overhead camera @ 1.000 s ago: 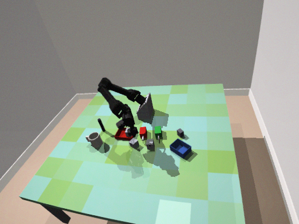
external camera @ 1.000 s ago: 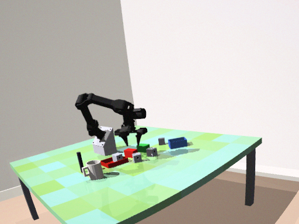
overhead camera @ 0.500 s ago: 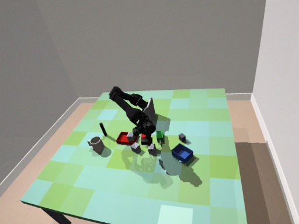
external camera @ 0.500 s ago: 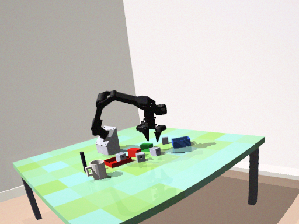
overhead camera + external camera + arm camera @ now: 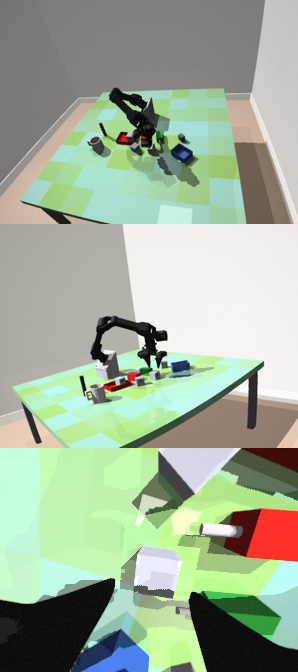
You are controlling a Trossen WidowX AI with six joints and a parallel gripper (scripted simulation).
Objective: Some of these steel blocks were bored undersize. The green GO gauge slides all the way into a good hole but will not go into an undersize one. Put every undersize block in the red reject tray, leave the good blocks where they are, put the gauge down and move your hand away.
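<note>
My gripper tip is 5 cm above the steel block. Also, from my gripper tip: green GO gauge (10 cm behind, 4 cm to the left, 5 cm below); blue tray (1 cm ahead, 20 cm to the left, 6 cm below); darker grey block (12 cm behind, 19 cm to the left, 5 cm below).
</note>
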